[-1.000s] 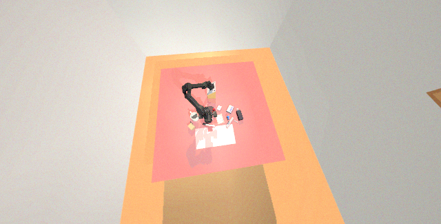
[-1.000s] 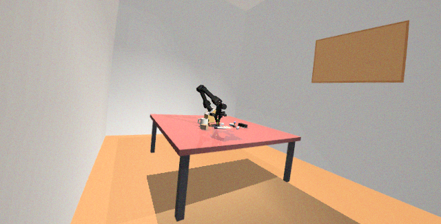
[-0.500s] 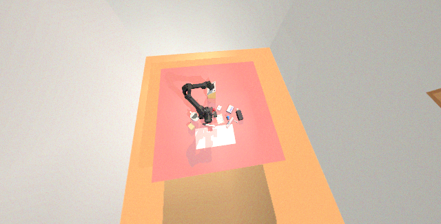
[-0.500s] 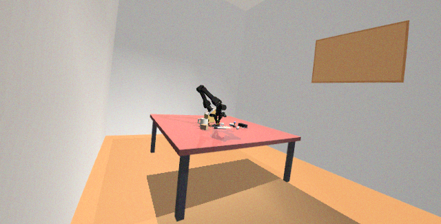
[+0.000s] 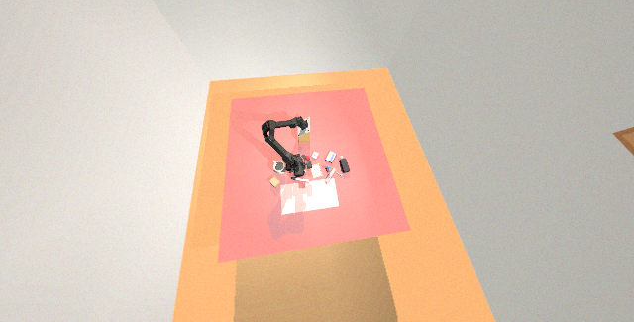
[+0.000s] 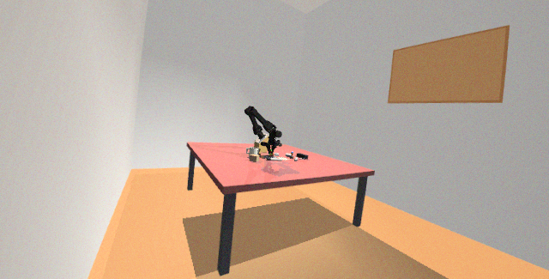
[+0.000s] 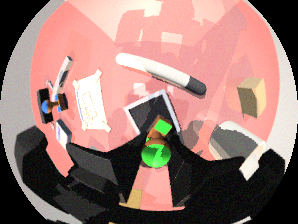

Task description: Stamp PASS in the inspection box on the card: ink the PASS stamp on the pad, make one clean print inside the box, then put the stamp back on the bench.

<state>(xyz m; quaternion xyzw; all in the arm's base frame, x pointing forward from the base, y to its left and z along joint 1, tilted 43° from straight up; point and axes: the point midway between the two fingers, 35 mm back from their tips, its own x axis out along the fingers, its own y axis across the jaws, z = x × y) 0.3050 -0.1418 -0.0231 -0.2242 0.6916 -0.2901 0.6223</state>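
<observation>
The green-topped stamp lies right at my gripper tip. The rest, counted from my gripper tip: red-topped stamp 70 mm behind, 70 mm to the left, 20 mm below; card 30 mm ahead, 130 mm to the left, 40 mm below; mug 40 mm behind, 150 mm to the right.
</observation>
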